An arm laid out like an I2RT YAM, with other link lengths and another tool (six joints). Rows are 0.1 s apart.
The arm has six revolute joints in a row. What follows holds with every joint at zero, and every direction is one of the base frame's.
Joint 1 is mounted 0.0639 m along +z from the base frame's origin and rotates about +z.
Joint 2 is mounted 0.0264 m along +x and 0.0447 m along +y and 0.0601 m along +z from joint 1 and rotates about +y.
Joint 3 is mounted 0.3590 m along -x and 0.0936 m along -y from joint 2 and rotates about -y.
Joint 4 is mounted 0.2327 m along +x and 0.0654 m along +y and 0.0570 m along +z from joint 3 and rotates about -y.
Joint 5 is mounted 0.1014 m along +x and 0.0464 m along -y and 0.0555 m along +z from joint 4 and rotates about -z.
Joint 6 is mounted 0.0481 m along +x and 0.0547 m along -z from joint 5 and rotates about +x.
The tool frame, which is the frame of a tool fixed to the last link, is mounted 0.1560 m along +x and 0.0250 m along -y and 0.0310 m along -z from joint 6; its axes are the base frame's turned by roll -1.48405, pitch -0.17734 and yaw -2.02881 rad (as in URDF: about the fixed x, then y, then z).
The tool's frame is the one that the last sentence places.
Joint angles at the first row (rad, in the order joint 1, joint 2, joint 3, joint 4, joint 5, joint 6):
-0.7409, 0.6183, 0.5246, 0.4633, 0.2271, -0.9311
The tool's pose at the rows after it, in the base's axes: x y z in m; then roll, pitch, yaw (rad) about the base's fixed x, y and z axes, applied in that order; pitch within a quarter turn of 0, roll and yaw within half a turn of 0:
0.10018 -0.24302 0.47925 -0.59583 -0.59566 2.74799
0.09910 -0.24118 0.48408 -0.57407 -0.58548 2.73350
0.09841 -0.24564 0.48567 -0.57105 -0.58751 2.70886
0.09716 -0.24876 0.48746 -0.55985 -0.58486 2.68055
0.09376 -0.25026 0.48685 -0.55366 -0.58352 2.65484
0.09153 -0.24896 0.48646 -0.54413 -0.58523 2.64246
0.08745 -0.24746 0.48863 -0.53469 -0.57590 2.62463
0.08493 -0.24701 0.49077 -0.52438 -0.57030 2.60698
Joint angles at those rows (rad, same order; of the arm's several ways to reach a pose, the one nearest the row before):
-0.7410, 0.6075, 0.5201, 0.4785, 0.2117, -0.9357
-0.7409, 0.6074, 0.5169, 0.5000, 0.2086, -0.9495
-0.7410, 0.6258, 0.5185, 0.5184, 0.2284, -0.9617
-0.7409, 0.6412, 0.5124, 0.5491, 0.2454, -0.9786
-0.7408, 0.6443, 0.5032, 0.5675, 0.2639, -0.9925
-0.7410, 0.6366, 0.4986, 0.5676, 0.2669, -1.0031
-0.7409, 0.6305, 0.4939, 0.5798, 0.2760, -1.0139
-0.7409, 0.6305, 0.4909, 0.5936, 0.2838, -1.0262

